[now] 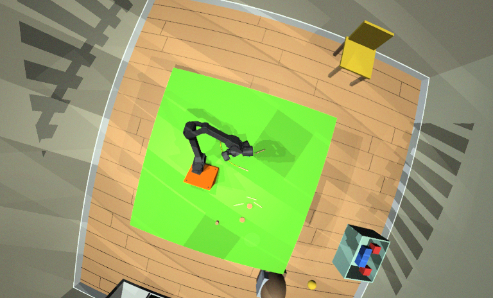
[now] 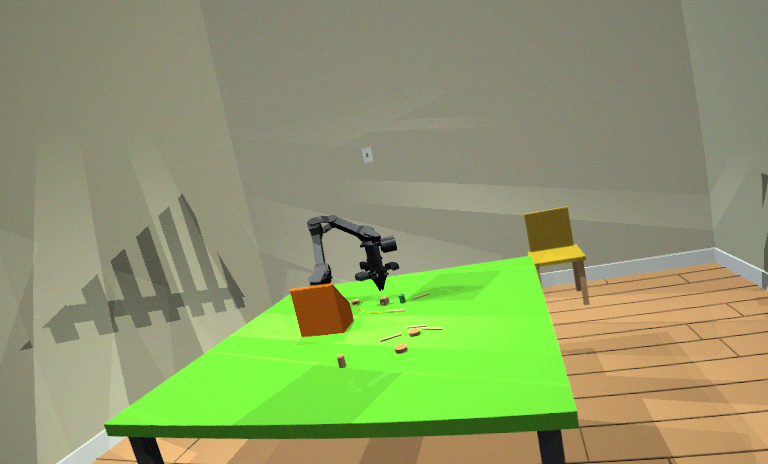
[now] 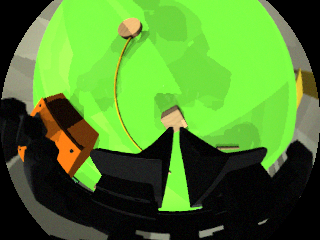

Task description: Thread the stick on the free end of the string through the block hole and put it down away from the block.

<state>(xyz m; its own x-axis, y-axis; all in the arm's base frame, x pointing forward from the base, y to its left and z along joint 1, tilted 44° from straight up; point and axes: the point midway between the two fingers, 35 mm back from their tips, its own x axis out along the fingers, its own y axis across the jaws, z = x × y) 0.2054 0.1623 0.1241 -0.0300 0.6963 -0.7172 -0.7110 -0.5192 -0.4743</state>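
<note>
My gripper tip is 4 cm above the wooden block. Also, from my gripper tip: round button: 15 cm behind, 6 cm to the left, 5 cm below; green cylinder: 8 cm ahead, 1 cm to the right, 4 cm below.
</note>
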